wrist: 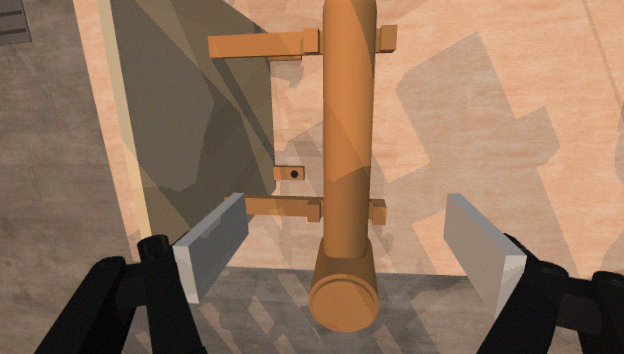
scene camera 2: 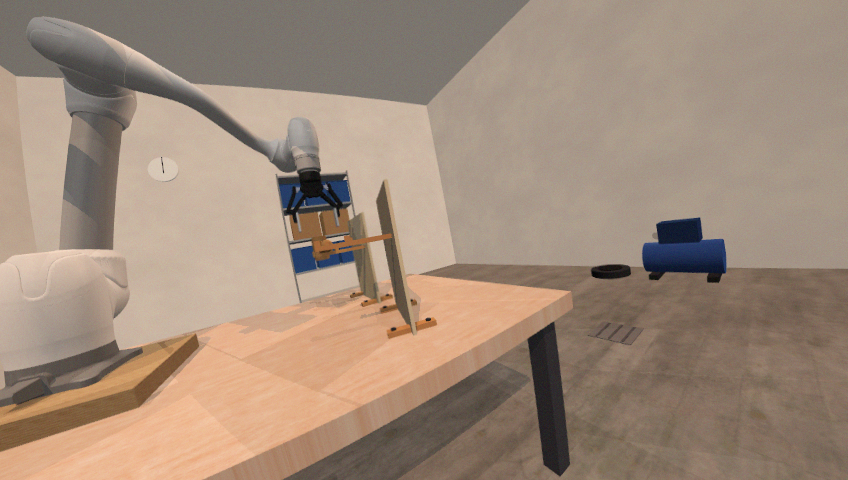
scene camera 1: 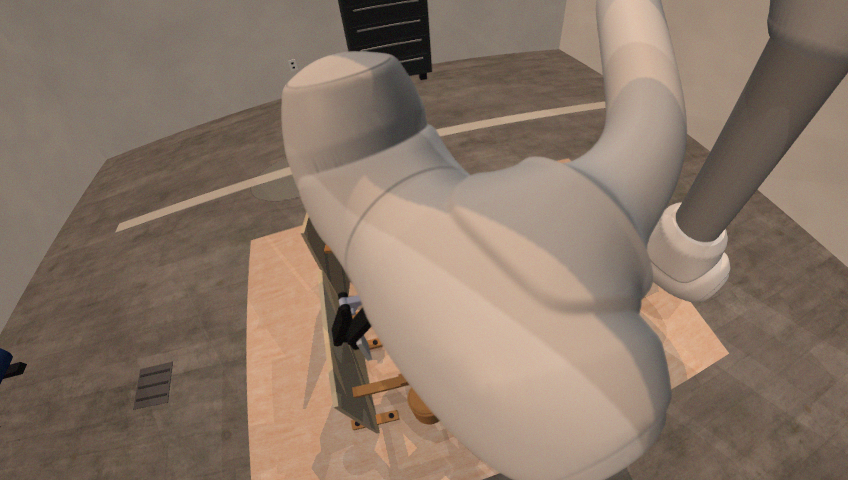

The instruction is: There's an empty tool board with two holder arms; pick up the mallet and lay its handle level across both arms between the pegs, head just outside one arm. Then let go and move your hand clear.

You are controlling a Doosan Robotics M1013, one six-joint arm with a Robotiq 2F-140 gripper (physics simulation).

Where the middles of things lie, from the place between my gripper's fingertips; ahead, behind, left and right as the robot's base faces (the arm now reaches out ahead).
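Wooden mallet [wrist: 343, 297]: my gripper 7 cm above it, 2 cm left of it.
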